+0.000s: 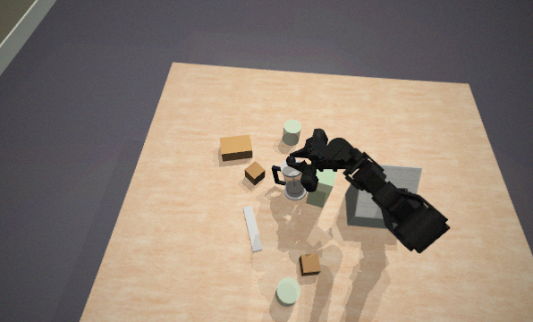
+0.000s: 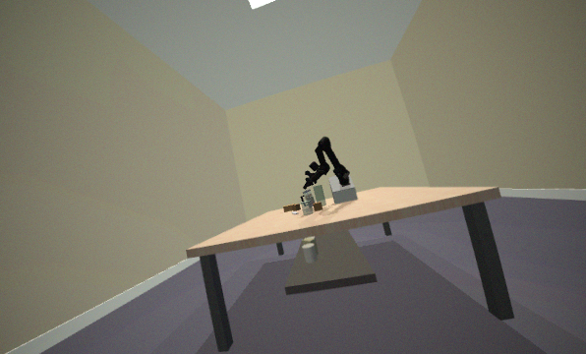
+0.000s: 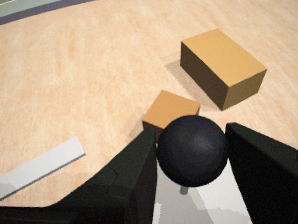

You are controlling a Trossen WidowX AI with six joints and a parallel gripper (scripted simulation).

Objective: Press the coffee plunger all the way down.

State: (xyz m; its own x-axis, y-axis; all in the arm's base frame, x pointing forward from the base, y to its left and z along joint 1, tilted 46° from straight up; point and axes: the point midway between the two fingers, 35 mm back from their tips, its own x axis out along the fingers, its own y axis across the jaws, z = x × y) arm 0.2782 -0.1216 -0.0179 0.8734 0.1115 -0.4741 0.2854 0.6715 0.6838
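My gripper tip is now 1 cm past the coffee press, 1 cm to the right of it and 9 cm above it. Also, from my gripper tip: white strip: 11 cm ahead, 15 cm to the left, 17 cm below; then pale green block: 11 cm behind, 5 cm to the left, 9 cm below; then orange box: 17 cm ahead, 14 cm to the right, 15 cm below.
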